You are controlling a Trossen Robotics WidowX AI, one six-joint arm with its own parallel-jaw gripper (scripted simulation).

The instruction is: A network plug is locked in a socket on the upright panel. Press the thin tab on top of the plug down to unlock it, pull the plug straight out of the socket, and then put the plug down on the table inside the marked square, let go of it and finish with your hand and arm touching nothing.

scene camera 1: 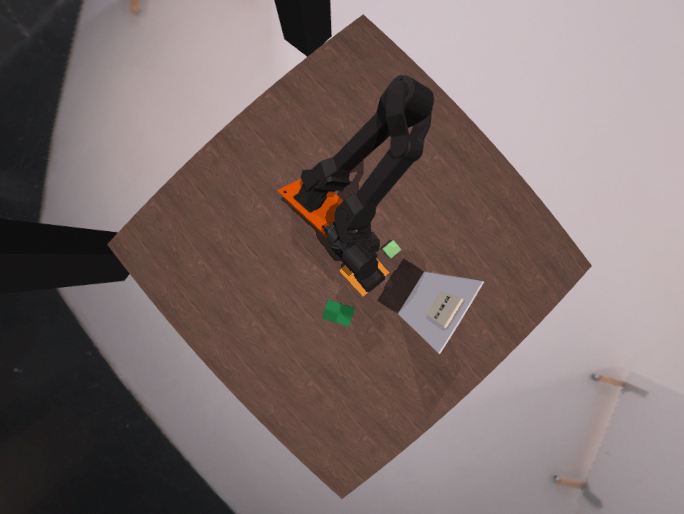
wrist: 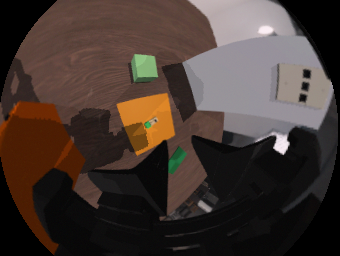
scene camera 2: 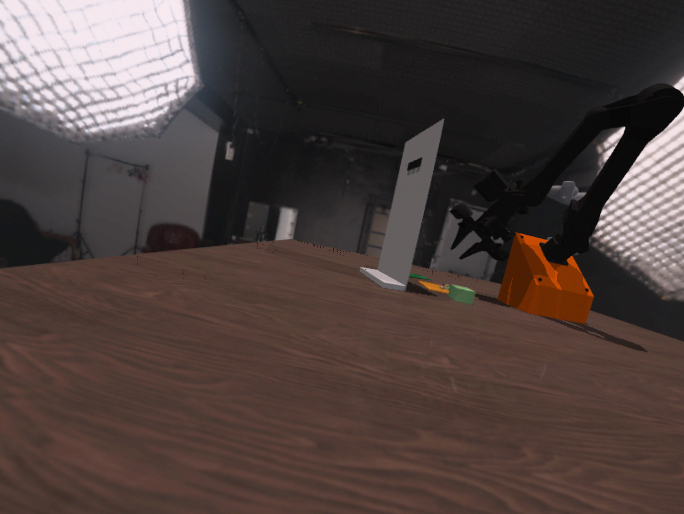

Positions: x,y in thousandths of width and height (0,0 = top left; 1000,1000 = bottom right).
Labels:
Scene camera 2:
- my gripper: 666,495
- upright panel: 602,375

